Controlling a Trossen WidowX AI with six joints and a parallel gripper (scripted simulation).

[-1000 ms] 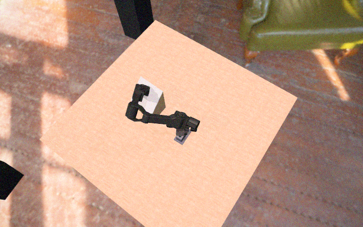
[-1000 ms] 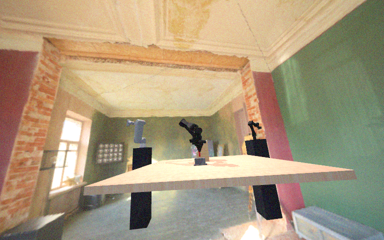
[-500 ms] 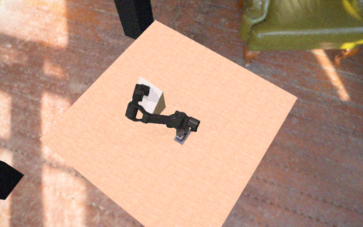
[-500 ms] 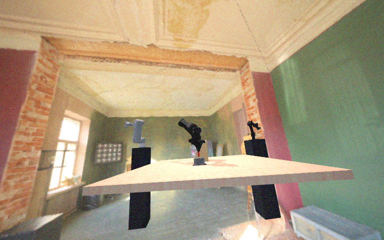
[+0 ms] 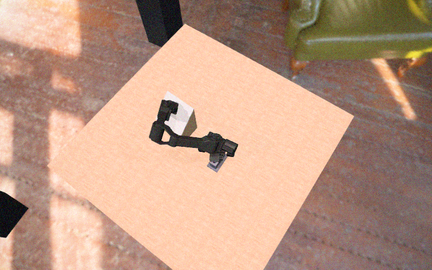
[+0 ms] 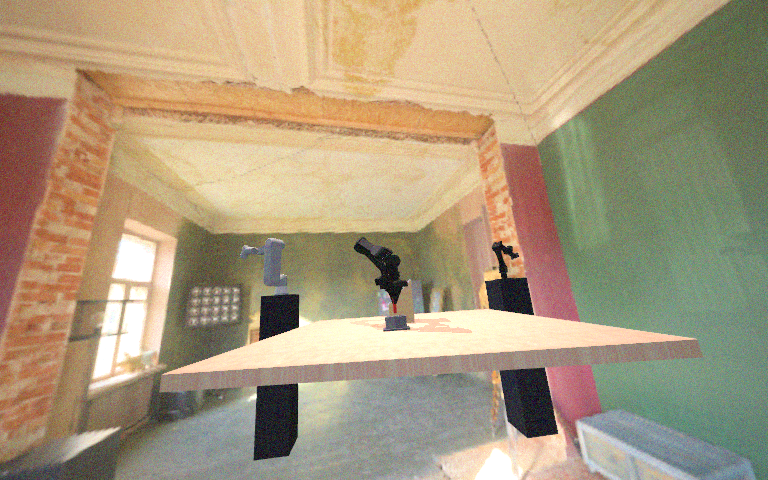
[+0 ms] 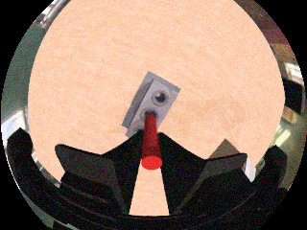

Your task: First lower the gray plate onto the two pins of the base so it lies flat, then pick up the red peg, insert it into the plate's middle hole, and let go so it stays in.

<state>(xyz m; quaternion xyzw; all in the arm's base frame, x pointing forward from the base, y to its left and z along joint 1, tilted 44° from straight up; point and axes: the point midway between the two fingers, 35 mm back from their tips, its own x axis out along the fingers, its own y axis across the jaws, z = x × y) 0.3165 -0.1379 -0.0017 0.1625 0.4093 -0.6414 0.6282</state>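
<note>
Now: the gray plate 7 cm below my gripper tip. The rest, counted from my gripper tip: red peg: right at my gripper tip; thin flat base: 10 cm below.
</note>
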